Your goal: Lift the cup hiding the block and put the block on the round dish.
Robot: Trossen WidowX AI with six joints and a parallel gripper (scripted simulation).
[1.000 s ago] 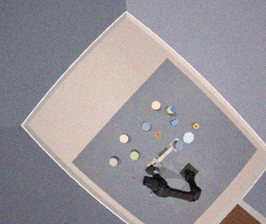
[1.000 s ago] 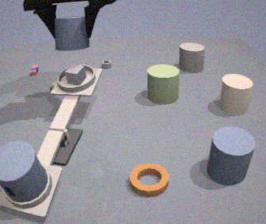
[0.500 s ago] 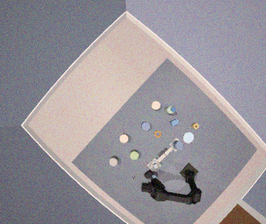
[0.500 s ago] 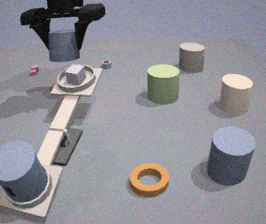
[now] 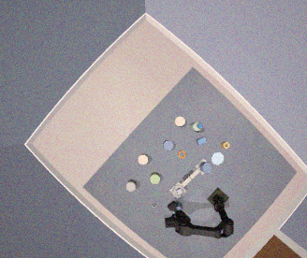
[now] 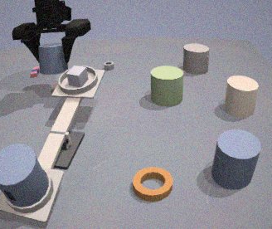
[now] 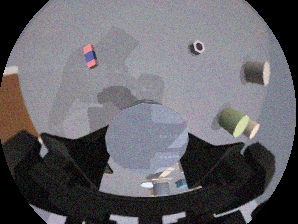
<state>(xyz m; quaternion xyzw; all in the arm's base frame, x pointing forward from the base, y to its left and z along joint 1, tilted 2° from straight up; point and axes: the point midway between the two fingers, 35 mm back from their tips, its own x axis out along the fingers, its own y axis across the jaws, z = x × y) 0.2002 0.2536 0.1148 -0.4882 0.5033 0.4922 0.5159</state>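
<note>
The pale grey block is 90 mm to the right of my gripper tip, 90 mm ahead of it and 10 mm above it. Round my gripper tip: balance beam (210 mm to the right, 90 mm ahead, 40 mm below); pink-and-blue eraser (120 mm behind, 110 mm to the left, 80 mm below); grey nut (140 mm to the left, 100 mm ahead, 70 mm below).
</note>
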